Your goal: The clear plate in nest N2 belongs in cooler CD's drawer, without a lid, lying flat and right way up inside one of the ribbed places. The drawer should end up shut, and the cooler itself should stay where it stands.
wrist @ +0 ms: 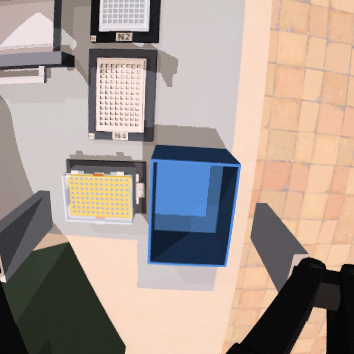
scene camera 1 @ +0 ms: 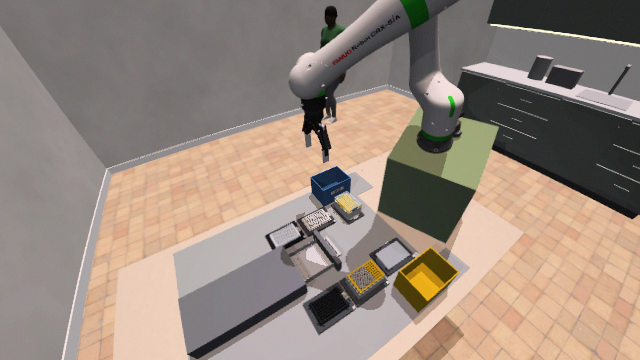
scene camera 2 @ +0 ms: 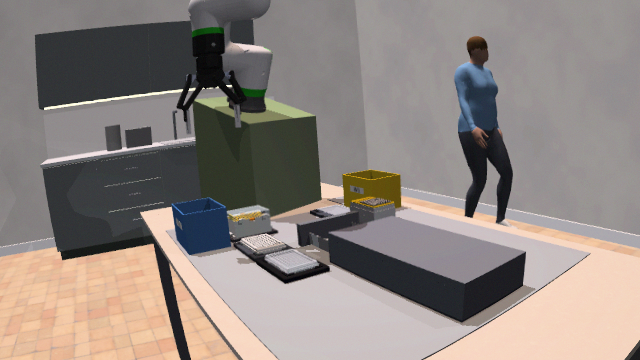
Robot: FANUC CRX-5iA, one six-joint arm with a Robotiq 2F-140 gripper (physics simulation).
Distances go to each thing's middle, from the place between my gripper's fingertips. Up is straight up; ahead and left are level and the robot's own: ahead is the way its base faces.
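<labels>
There's a beige plate [wrist: 120, 82] that's 70 mm ahead of my hand, 90 mm to the left of it and 320 mm below it. The yellow-topped rack [scene camera 1: 364, 279] is 60 mm ahead of my hand, 470 mm to the left of it and 300 mm below it. As for the drawer [scene camera 2: 315, 232], that's 230 mm ahead of my hand and 280 mm to the left of it, and it's 300 mm below it. And the clear plate [scene camera 2: 288, 261] is well ahead of my hand, a good way to the left of it and well below it.
</labels>
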